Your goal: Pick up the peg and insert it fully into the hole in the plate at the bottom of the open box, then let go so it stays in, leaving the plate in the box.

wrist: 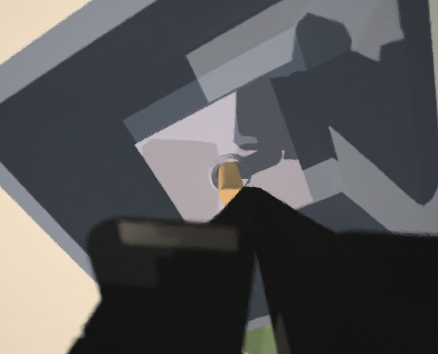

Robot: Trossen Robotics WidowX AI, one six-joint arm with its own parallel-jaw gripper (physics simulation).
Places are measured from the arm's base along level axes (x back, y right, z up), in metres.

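Pixels of known places: gripper, fingertip midpoint: [250,195].
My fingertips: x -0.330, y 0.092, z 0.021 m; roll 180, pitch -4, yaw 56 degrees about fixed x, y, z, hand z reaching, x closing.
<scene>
For each thing: its middle in the pictures, then the offset to it from my fingertips. "pt": a spot on its surface instead.
- orange peg at the middle of its body: [228,169] dx -0.004, dy -0.008, dz -0.043 m
- round hole at a spot on its surface: [213,172] pt dx -0.011, dy -0.016, dz -0.030 m
- pale plate at the middle of its body: [227,163] dx -0.003, dy -0.008, dz -0.056 m
- open dark grey-blue box at a spot on its surface: [60,37] pt dx -0.097, dy -0.025, dz +0.007 m
The orange peg [230,176] stands in the round hole [213,172] of the pale plate [175,172]. Its upper part sticks out above the plate, and its top end points toward the gripper. How deep it sits cannot be told. The plate lies at the bottom of the open dark grey-blue box [60,37]. My gripper [250,195] is shut and empty. Its black fingertips are right beside the top end of the peg in the view and may cover a small part of it; whether they touch it is unclear.
The box walls rise around the plate, with the rim running along the upper left and lower left. Shadows fall across the plate and the box's right side. Part of a green thing [260,340] shows at the bottom edge, between the dark finger shapes.
</scene>
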